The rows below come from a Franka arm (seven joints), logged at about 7 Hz.
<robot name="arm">
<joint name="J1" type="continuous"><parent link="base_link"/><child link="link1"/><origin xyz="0 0 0.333" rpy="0 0 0"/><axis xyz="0 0 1"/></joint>
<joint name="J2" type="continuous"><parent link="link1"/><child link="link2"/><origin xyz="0 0 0" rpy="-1.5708 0 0"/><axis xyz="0 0 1"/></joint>
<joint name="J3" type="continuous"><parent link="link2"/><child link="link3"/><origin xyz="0 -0.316 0" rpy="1.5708 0 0"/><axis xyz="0 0 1"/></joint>
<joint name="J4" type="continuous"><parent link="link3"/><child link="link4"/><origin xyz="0.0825 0 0" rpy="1.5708 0 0"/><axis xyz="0 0 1"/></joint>
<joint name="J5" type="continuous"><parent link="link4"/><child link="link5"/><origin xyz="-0.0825 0.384 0" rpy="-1.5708 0 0"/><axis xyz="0 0 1"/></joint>
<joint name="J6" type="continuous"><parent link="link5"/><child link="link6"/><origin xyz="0 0 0" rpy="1.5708 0 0"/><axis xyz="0 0 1"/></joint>
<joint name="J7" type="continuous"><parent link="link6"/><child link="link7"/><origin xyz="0.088 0 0" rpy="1.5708 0 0"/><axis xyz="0 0 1"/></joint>
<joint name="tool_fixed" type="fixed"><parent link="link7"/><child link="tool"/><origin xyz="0 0 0.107" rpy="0 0 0"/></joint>
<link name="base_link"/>
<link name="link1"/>
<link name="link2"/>
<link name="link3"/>
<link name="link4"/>
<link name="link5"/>
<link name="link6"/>
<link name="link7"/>
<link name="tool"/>
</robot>
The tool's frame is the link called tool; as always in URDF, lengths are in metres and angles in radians. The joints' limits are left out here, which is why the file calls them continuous.
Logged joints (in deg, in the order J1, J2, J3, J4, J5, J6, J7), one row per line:
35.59 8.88 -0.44 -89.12 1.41 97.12 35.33
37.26 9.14 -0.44 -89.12 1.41 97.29 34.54
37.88 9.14 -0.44 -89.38 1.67 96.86 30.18
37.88 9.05 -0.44 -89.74 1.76 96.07 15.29
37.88 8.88 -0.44 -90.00 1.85 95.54 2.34
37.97 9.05 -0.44 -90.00 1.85 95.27 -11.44
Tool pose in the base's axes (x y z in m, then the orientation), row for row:
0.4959 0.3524 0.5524 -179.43 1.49 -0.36
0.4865 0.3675 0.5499 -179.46 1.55 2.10
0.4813 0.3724 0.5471 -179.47 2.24 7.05
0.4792 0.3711 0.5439 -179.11 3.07 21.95
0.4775 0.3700 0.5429 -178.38 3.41 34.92
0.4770 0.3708 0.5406 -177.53 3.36 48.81
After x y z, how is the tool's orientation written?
As angles about the fixed x, y, z axes (roll, pitch, yaw), in degrees.
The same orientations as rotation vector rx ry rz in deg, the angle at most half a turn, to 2 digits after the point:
-179.41 0.58 2.33
-179.44 -3.28 2.44
-179.23 -11.02 3.56
-176.36 -34.16 4.99
-171.14 -53.75 5.85
-163.08 -73.87 6.38

